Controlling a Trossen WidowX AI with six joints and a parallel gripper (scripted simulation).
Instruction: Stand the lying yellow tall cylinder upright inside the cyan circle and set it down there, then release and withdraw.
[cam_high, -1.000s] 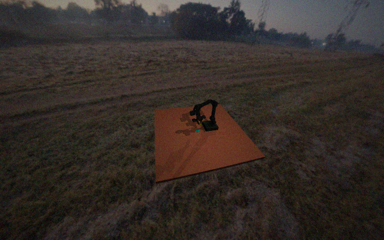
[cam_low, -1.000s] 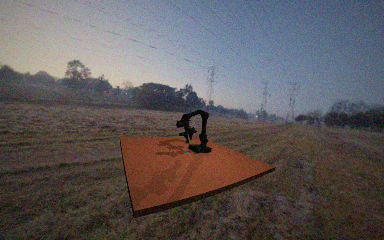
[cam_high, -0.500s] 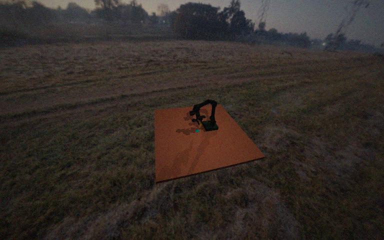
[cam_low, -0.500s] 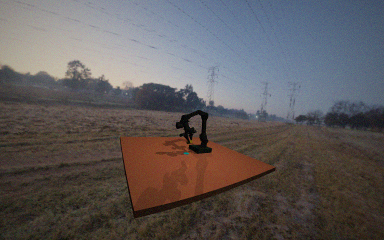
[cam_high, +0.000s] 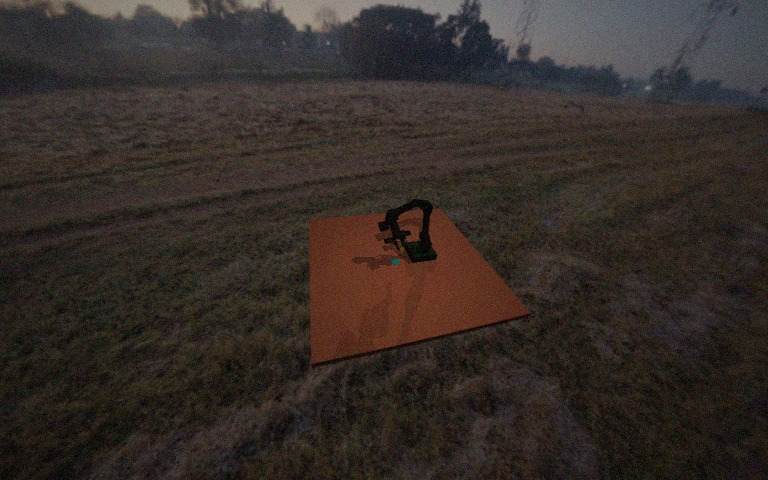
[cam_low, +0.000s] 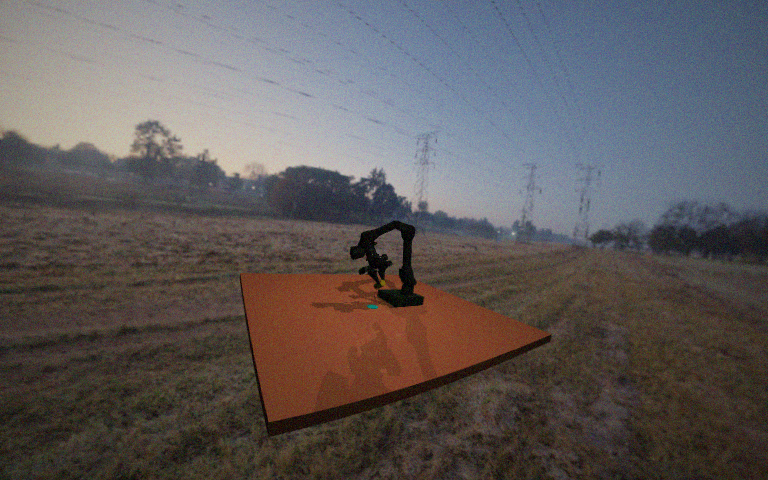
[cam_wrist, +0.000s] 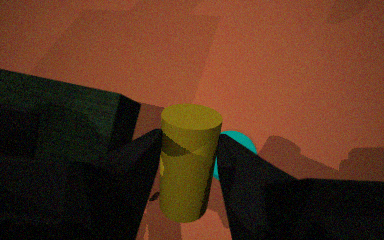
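The cyan circle lies 13 cm below my gripper tip, 3 cm ahead of it and 1 cm to the right of it. The rest, counted from my gripper tip: yellow tall cylinder (2 cm to the right, 1 cm below).
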